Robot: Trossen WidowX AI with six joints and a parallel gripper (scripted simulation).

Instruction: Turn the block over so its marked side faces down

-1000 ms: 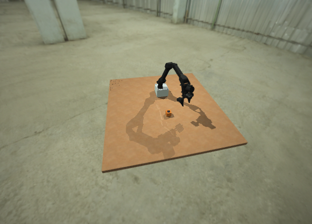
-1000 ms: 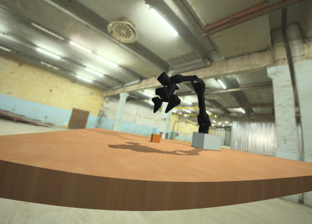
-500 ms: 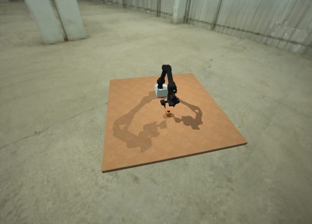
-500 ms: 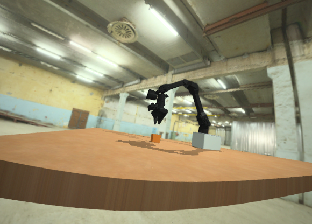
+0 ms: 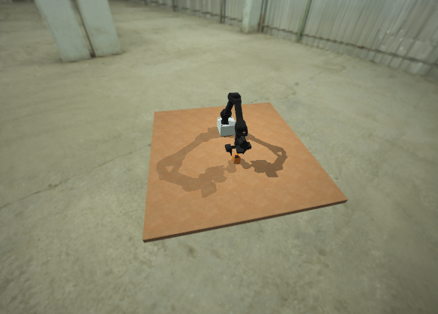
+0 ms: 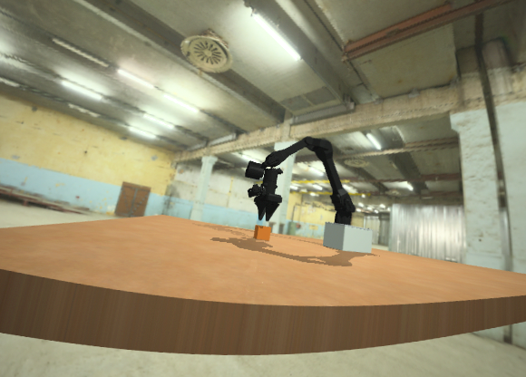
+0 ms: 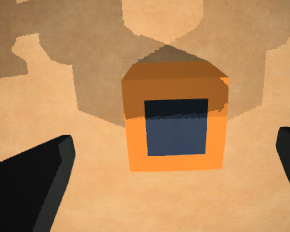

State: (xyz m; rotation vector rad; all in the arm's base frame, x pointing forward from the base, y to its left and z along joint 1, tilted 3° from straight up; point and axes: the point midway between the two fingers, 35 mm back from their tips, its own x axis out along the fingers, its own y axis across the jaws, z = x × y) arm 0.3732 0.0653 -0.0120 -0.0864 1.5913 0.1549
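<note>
My gripper tip is now 30 mm above the orange block.
</note>
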